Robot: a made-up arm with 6 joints. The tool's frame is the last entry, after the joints. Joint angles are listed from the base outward.
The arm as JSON. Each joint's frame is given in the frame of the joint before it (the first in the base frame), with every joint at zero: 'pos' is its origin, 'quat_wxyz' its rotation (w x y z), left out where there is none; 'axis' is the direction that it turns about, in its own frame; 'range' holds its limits. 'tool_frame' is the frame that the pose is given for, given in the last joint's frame.
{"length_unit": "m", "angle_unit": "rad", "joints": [
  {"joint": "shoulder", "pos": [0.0, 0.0, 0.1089], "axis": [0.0, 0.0, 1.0], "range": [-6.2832, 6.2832]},
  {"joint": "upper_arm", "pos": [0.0, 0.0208, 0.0], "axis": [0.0, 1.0, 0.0], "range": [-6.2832, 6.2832]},
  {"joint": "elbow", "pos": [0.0, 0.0, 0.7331], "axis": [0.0, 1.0, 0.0], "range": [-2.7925, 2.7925]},
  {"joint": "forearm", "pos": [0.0, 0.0, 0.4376], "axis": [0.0, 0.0, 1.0], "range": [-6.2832, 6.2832]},
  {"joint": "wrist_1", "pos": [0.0, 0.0, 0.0], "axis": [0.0, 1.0, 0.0], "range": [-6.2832, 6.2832]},
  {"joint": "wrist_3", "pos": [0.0, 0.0, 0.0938], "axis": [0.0, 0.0, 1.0], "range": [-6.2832, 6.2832]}
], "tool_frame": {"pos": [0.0, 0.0, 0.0]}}
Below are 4 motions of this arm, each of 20 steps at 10 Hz.
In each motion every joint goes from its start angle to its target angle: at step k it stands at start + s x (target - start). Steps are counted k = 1, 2, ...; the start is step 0. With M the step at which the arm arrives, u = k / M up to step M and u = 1 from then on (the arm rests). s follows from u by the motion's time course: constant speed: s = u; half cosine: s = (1 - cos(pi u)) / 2; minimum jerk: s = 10 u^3 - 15 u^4 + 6 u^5.
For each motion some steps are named. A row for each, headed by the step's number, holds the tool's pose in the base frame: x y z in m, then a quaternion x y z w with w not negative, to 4 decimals.
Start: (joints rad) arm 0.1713 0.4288 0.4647 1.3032 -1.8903 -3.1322
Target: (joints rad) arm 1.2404 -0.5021 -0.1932 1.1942 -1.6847 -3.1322
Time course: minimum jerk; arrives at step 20
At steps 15, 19, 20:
15: -0.1679 -0.5103 1.1321 0.4607 0.6599 -0.0488 0.5915
19: -0.1498 -0.6373 1.0583 0.4726 0.6612 0.0392 0.5813
20: -0.1494 -0.6387 1.0574 0.4727 0.6612 0.0402 0.5811

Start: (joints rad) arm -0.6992 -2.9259 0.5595 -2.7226 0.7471 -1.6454
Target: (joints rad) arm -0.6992 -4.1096 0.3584 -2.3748 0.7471 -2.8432
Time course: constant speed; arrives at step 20
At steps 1, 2, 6, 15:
1: -0.3092 0.2520 -1.0381 0.9332 0.3288 -0.1269 0.0705
2: -0.2543 0.2045 -1.0620 0.9260 0.3451 -0.1175 0.0984
6: -0.0260 0.0075 -1.1105 0.8867 0.4009 -0.0924 0.2110
15: 0.4745 -0.4242 -0.9408 0.7563 0.4620 -0.1029 0.4517

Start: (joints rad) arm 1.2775 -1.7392 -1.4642 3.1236 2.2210 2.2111
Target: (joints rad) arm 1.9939 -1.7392 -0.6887 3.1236 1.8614 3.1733
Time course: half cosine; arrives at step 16
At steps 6, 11, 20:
6: -0.0736 -0.7088 -0.4115 -0.4993 0.2716 0.3523 0.7435
11: 0.2016 -0.8320 -0.4049 -0.6486 0.4054 0.4795 0.4302
20: 0.3588 -0.8514 -0.3833 -0.6993 0.4649 0.4651 0.2801

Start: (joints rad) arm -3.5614 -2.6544 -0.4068 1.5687 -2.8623 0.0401
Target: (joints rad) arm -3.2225 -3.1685 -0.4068 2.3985 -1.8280 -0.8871
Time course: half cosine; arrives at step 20
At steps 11, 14, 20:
11: 0.0969 0.0223 -0.9870 -0.2273 0.4175 0.2032 0.8560
14: -0.0139 0.0481 -1.0124 -0.3184 0.5212 0.0941 0.7862
20: -0.1293 0.0512 -1.0274 -0.4225 0.5965 0.0124 0.6824

